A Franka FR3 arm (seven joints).
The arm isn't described. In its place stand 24 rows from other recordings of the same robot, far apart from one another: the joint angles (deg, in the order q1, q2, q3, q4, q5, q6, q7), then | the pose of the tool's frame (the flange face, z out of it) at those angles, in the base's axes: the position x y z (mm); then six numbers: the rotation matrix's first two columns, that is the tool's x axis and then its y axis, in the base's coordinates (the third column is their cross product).
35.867 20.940 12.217 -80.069 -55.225 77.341 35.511 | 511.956 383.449 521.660 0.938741 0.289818 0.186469 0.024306 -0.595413 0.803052
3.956 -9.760 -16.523 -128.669 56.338 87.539 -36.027 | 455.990 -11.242 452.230 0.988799 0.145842 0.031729 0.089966 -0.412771 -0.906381
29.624 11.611 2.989 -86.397 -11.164 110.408 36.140 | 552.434 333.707 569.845 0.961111 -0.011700 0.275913 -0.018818 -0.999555 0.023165
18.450 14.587 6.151 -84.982 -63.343 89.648 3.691 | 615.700 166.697 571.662 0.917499 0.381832 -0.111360 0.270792 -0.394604 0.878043
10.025 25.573 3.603 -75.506 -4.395 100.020 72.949 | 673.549 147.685 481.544 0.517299 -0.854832 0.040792 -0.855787 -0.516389 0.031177
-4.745 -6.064 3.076 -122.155 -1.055 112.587 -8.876 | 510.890 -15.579 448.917 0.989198 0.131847 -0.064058 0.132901 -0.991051 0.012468
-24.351 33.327 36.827 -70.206 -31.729 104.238 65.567 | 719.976 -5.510 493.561 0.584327 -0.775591 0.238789 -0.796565 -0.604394 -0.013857
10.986 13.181 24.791 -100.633 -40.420 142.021 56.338 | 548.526 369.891 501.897 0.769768 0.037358 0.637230 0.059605 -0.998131 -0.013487
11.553 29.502 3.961 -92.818 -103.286 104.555 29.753 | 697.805 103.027 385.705 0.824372 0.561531 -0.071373 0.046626 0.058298 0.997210
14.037 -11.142 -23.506 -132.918 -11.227 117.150 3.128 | 462.159 -90.371 405.591 0.989126 -0.115037 -0.091630 -0.106525 -0.989958 0.092928
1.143 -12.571 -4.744 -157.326 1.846 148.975 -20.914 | 395.586 -24.040 292.845 0.959000 0.271763 0.080396 0.273289 -0.961895 -0.008414
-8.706 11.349 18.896 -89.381 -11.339 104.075 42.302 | 623.759 78.294 541.143 0.857835 -0.495192 0.137491 -0.505460 -0.861308 0.051556
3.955 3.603 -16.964 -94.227 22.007 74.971 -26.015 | 531.908 -69.984 549.488 0.941693 0.286673 -0.176163 0.172003 -0.860116 -0.480225
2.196 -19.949 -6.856 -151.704 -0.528 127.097 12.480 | 389.054 -29.891 349.295 0.956228 -0.278896 -0.088572 -0.281252 -0.959515 -0.015088
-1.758 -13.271 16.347 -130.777 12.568 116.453 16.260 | 454.923 134.950 442.617 0.988933 -0.133221 -0.065302 -0.140072 -0.983448 -0.114934
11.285 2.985 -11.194 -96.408 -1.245 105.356 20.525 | 589.569 1.712 566.327 0.933215 -0.342336 0.109156 -0.343645 -0.939072 -0.007182
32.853 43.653 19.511 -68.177 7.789 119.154 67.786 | 520.516 561.165 367.254 0.886680 -0.371151 -0.275763 -0.439986 -0.860624 -0.256397
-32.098 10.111 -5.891 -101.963 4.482 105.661 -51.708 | 477.762 -361.465 446.235 0.976363 0.214553 -0.026128 0.209960 -0.970195 -0.120994
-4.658 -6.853 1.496 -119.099 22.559 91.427 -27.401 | 479.635 14.078 463.554 0.917687 0.365810 -0.155028 0.254709 -0.841150 -0.477064
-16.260 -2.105 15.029 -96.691 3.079 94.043 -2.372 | 547.570 -3.962 594.915 0.999835 0.015815 -0.008966 0.015402 -0.998894 -0.044431
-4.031 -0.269 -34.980 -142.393 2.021 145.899 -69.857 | 370.195 -300.347 295.544 0.871420 0.488463 0.045075 0.486232 -0.872265 0.052272
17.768 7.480 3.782 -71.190 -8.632 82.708 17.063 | 545.490 192.826 692.667 0.992251 0.058785 0.109461 0.046516 -0.992681 0.111447
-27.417 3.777 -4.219 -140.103 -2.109 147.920 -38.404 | 418.677 -257.373 280.866 0.988010 0.149520 0.038478 0.146869 -0.987059 0.064370
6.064 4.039 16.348 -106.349 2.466 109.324 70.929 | 535.198 220.515 479.084 0.649865 -0.757501 -0.062194 -0.759136 -0.650918 -0.004260
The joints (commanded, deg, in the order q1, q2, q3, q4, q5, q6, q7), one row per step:
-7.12 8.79 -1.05 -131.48 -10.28 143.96 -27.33
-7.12 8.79 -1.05 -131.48 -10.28 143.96 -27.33
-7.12 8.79 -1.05 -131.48 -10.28 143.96 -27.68
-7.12 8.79 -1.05 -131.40 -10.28 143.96 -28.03
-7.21 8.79 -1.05 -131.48 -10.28 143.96 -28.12
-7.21 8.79 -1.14 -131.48 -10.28 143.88 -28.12
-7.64 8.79 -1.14 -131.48 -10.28 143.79 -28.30
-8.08 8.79 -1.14 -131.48 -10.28 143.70 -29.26
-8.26 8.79 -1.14 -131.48 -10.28 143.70 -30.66
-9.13 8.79 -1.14 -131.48 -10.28 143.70 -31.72
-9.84 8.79 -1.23 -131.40 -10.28 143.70 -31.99
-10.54 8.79 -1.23 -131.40 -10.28 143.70 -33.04
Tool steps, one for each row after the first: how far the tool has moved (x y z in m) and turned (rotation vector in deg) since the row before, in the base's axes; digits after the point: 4 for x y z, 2 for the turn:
0.0000 0.0000 0.0000 0.00 0.00 0.00
0.0000 0.0000 0.0000 -0.02 0.04 0.35
0.0005 -0.0001 0.0006 -0.03 -0.04 0.35
-0.0006 -0.0008 -0.0006 0.01 0.09 0.00
-0.0003 -0.0008 -0.0001 -0.01 0.08 -0.10
-0.0007 -0.0040 -0.0001 -0.01 0.11 -0.26
-0.0008 -0.0041 -0.0001 -0.05 0.20 0.50
-0.0003 -0.0017 0.0000 -0.07 0.17 1.21
-0.0014 -0.0080 0.0000 -0.05 0.13 0.18
-0.0009 -0.0074 0.0006 -0.04 -0.04 -0.53
-0.0013 -0.0064 0.0000 -0.05 0.13 0.34

